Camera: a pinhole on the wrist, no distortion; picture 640 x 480 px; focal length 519.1 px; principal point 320.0 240.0 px. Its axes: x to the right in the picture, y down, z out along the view. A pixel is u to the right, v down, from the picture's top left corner.
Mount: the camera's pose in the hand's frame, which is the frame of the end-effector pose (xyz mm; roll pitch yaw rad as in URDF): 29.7 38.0 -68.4 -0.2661 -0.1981 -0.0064
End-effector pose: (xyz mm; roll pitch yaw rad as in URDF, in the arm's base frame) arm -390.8 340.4 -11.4 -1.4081 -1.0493 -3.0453
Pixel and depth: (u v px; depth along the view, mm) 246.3 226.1 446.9
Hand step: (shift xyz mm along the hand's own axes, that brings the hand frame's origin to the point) -117.3 144.9 344.9
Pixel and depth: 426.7 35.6 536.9
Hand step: 24.6 -24.7 515.7
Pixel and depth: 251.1 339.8 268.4
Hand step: -52.7 158.9 165.2
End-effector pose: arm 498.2 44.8 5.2 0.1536 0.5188 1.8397
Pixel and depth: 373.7 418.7 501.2
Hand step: -3.8 336.5 371.4
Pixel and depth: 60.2 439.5 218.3
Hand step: -113.6 177.3 95.0
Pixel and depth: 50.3 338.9 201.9
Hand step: -108.9 129.1 92.0
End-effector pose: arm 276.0 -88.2 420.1 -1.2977 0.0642 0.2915
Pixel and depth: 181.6 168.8 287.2
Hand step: -101.7 76.4 198.4
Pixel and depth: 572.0 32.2 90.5
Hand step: 53.6 26.7 35.2
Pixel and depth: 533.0 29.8 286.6
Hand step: 84.3 1.0 255.8
